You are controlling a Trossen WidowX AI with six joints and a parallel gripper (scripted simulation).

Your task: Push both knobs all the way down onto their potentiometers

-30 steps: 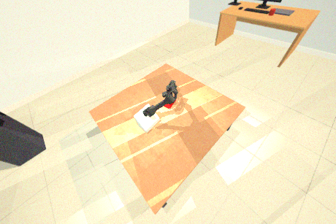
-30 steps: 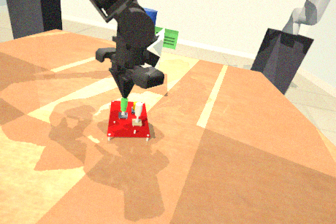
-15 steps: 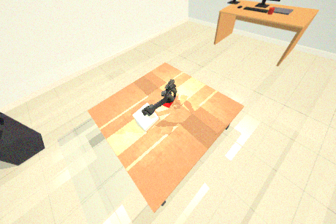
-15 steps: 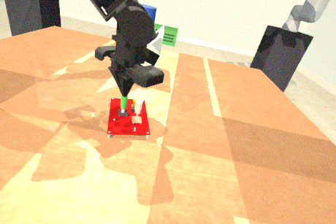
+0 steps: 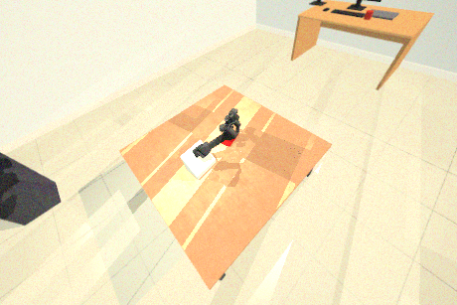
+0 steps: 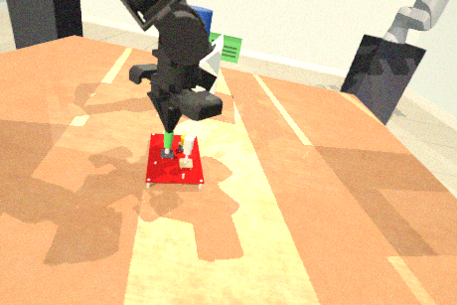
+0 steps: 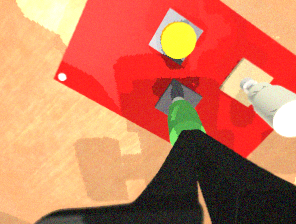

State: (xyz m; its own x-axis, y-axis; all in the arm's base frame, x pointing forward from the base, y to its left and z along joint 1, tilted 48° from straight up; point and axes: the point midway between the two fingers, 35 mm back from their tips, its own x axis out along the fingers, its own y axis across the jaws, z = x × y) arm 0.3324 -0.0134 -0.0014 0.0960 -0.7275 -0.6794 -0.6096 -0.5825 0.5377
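Right now the green knob is 20 mm below my gripper tip. From my gripper tip the other things lie so: cream knob: 40 mm to the left, 20 mm ahead, 10 mm below.
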